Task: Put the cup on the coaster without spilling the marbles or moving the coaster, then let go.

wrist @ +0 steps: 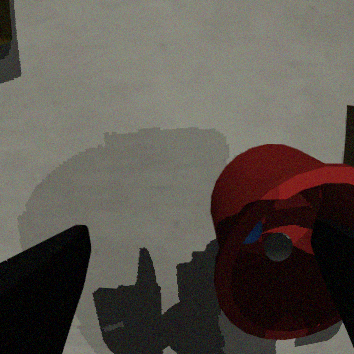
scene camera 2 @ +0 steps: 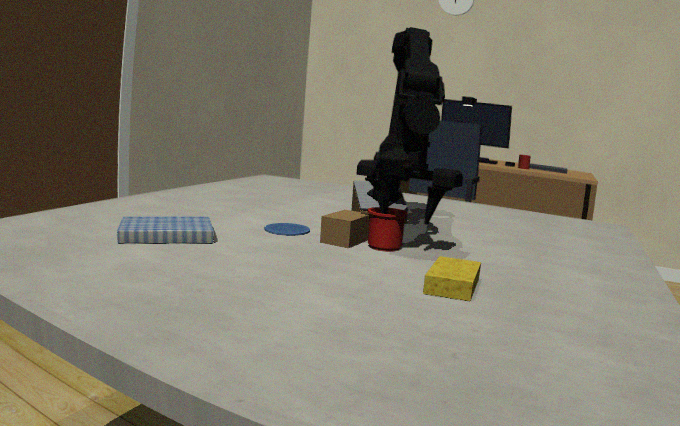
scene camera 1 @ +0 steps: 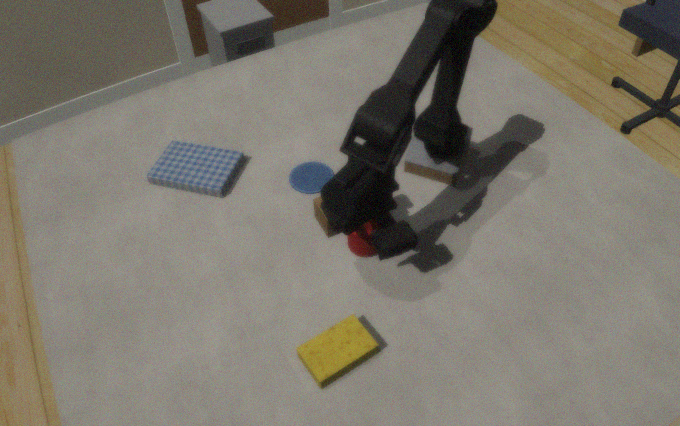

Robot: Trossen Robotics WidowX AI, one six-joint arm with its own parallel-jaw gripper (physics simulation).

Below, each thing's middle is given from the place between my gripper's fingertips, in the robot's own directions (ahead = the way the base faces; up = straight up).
Now: hand 40 mm to the left of the red cup point(scene camera 2: 385, 233) and 20 mm above it. Also, from my hand: brown block point(scene camera 2: 345, 228) 20 mm ahead, 120 mm to the right, 30 mm below; then blue coaster point(scene camera 1: 310, 177) 50 mm ahead, 250 mm to the right, 60 mm below.
